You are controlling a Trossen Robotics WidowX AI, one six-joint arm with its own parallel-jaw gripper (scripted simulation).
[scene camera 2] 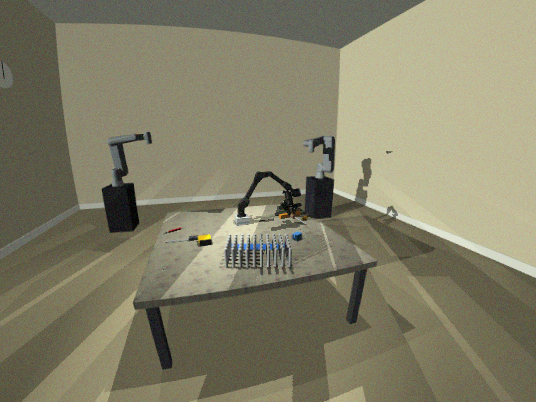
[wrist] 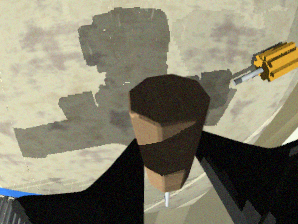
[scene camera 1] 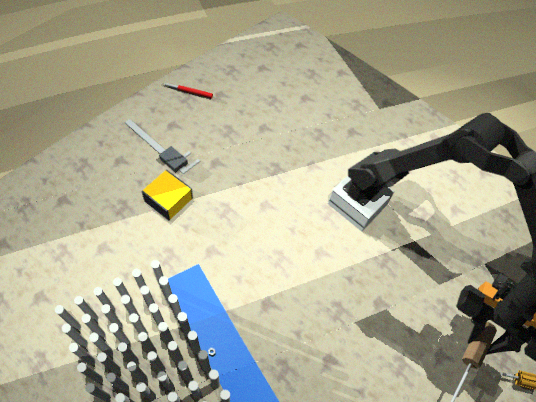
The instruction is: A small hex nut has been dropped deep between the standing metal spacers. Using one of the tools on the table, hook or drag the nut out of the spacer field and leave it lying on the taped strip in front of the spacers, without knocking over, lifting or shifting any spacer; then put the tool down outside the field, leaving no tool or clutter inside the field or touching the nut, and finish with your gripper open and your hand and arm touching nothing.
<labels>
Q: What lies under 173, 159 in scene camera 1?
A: A grey square-shaped tool.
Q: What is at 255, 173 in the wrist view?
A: My gripper.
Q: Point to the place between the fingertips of my gripper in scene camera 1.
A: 476, 347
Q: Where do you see a yellow box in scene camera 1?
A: At 167, 194
</labels>
